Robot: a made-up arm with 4 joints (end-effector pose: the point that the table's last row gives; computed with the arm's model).
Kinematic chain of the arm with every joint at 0, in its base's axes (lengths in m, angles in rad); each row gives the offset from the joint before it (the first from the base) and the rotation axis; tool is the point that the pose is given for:
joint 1: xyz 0 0 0.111 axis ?
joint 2: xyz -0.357 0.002 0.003 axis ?
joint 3: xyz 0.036 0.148 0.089 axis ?
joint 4: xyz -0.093 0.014 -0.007 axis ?
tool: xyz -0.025 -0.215 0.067
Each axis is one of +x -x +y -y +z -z.
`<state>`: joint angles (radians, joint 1 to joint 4).
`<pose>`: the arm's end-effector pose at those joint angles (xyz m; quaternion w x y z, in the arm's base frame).
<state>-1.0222 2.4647 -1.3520 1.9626</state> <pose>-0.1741 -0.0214 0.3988 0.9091 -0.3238 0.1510 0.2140</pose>
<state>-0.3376 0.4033 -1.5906 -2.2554</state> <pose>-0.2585 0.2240 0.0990 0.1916 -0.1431 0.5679 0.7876</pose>
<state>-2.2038 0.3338 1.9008 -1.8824</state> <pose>-0.1701 -0.0992 0.1313 0.2892 -0.6474 0.6097 0.3544</pose>
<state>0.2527 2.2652 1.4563 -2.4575</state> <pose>-0.2204 0.0461 -0.1474 0.7607 0.6407 -0.0269 0.1004</pose>
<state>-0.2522 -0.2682 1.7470 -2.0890</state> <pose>-0.2665 0.0189 0.3328 0.1906 0.3340 -0.7701 0.5089</pose>
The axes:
joint 1: -x
joint 2: +y
joint 3: +x
joint 4: -z

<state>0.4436 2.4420 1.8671 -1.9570</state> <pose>-0.3827 -0.0219 -0.1021 0.8580 0.4395 0.0260 -0.2645</pose>
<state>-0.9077 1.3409 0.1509 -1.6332</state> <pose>-0.1760 0.1813 0.1513 0.2958 0.6917 0.1070 0.6501</pose>
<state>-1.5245 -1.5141 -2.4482 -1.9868</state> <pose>-0.3415 -0.1460 0.2463 0.8817 0.0555 0.4227 0.2023</pose>
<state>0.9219 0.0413 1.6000 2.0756</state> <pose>-0.5805 0.2427 0.1872 0.4622 0.1635 0.2896 -0.8221</pose>
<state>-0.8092 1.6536 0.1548 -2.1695</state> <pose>-0.2028 0.2801 0.1947 0.0712 0.7627 0.0479 0.6410</pose>
